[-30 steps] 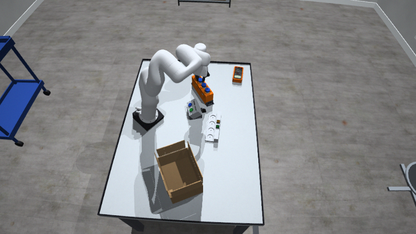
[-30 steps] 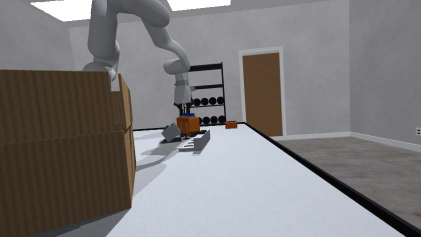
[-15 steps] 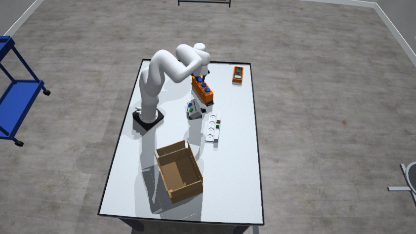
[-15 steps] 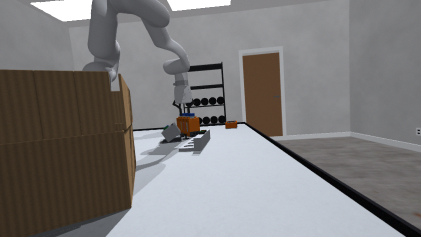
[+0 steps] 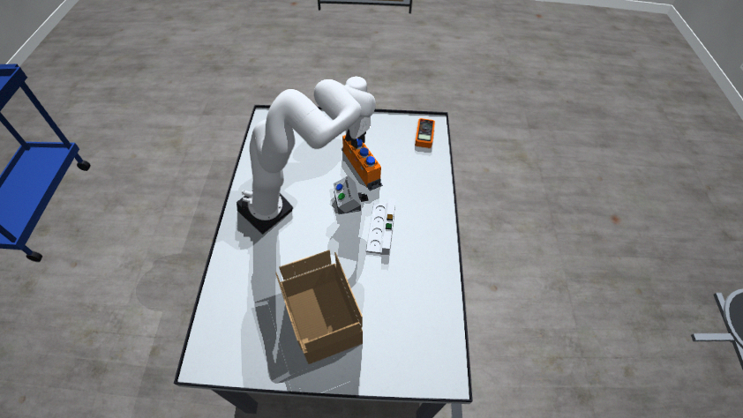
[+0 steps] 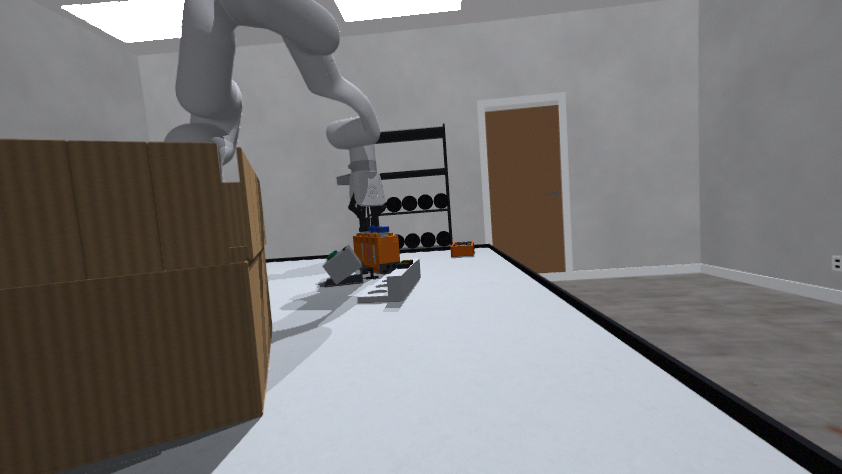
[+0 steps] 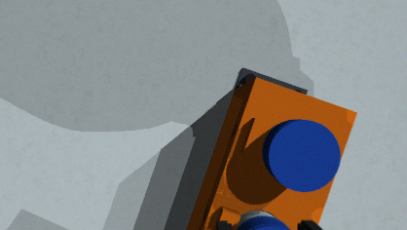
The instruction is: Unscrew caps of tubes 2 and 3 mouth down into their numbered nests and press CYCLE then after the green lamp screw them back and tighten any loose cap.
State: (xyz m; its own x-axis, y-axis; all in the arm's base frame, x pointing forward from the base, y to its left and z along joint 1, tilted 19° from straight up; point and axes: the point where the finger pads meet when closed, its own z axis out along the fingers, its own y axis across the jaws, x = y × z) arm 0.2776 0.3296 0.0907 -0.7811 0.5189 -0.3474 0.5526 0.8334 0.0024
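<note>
My hand is 10 mm above the blue cap. Round my hand: green key: 230 mm to the right, 60 mm below, 30 mm behind; blue key: 190 mm to the right, 60 mm below, 50 mm behind; grey key housing: 210 mm to the right, 80 mm below, 20 mm behind.
</note>
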